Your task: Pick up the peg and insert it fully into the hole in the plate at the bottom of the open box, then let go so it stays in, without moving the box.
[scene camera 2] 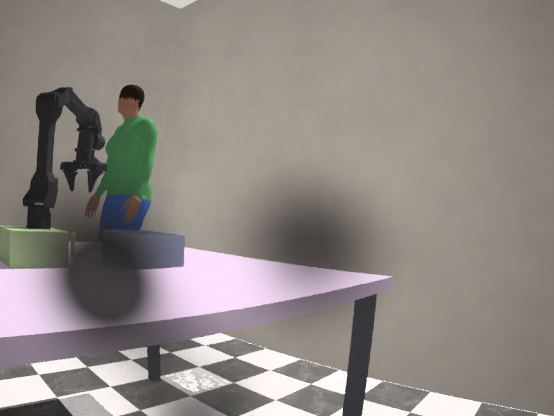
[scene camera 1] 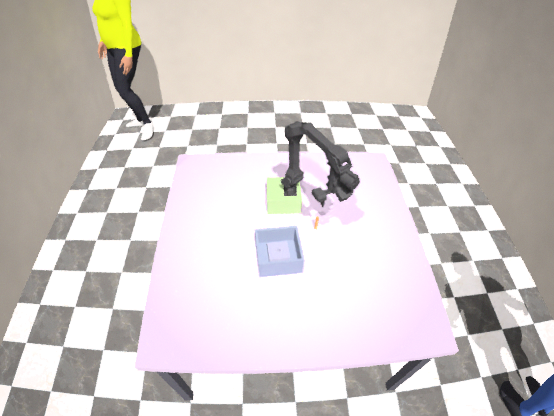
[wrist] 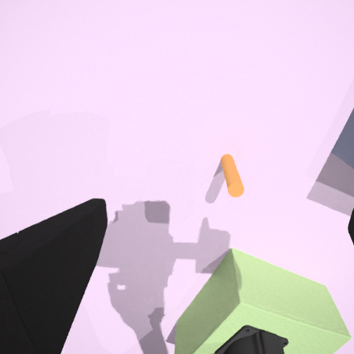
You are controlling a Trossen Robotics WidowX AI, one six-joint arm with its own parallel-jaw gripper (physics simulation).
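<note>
A blue-grey box is visible, as is the gripper. The wrist view also includes the gripper.
</note>
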